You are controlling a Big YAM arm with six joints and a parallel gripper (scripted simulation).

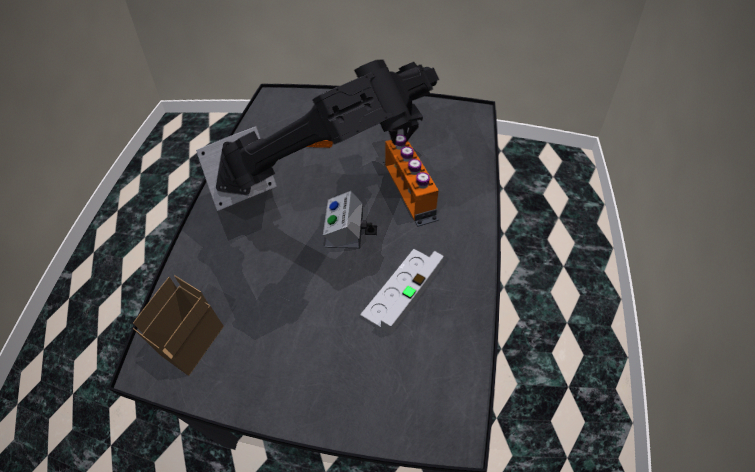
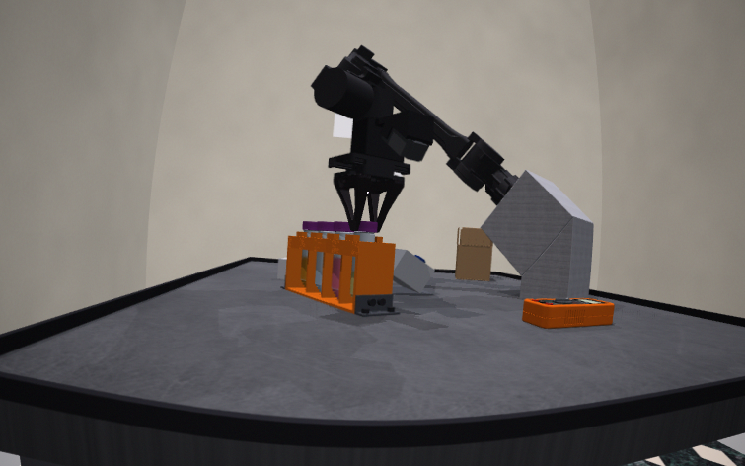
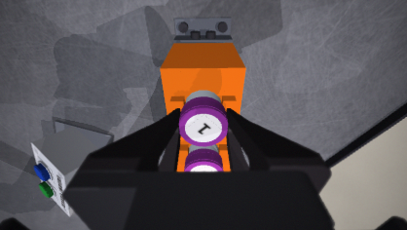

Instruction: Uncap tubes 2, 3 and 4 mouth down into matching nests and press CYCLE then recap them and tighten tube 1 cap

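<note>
Right now the blue key is 190 mm behind my hand, 170 mm to the right of it and 50 mm below it. Round my hand: orange multimeter: 240 mm behind, 170 mm to the left, 100 mm below; key housing: 200 mm to the right, 180 mm behind, 60 mm below; green key: 210 mm to the right, 200 mm behind, 50 mm below.
</note>
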